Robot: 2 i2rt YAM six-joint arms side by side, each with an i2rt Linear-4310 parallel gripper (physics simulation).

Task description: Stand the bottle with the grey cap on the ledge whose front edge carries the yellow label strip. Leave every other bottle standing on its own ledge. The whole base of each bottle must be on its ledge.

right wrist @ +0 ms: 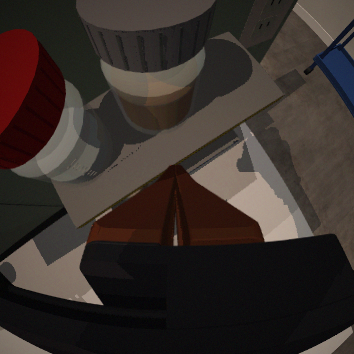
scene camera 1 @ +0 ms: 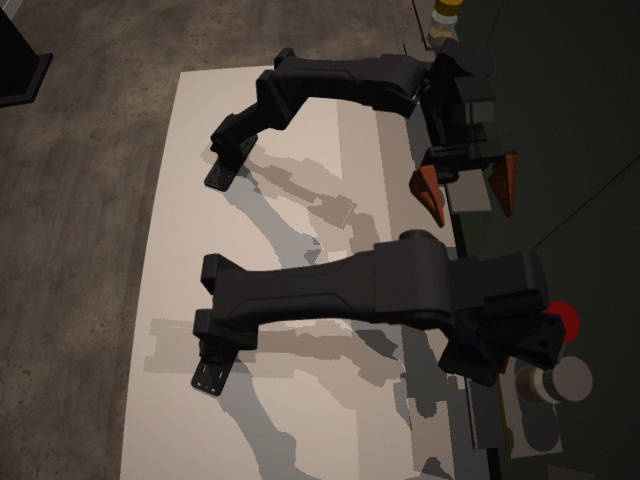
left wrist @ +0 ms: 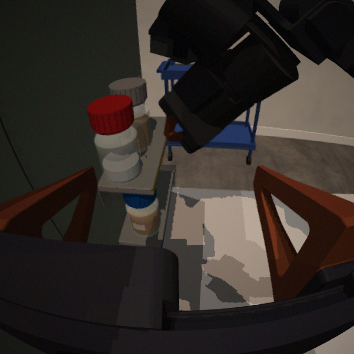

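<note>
The grey-capped bottle stands upright on the ledge with the yellow front strip; the front of its base is behind the strip. A red-capped bottle stands beside it on the same ledge. A blue-capped bottle stands on a lower ledge. My right gripper is shut and empty, in front of the yellow strip near the grey-capped bottle. My left gripper is open and empty, away from the bottles.
A yellow-capped bottle stands at the top of scene camera 1. A small pale ledge lies beneath the left fingers. A blue-edged ledge is beside the yellow-strip one. The white table and a blue cart also show.
</note>
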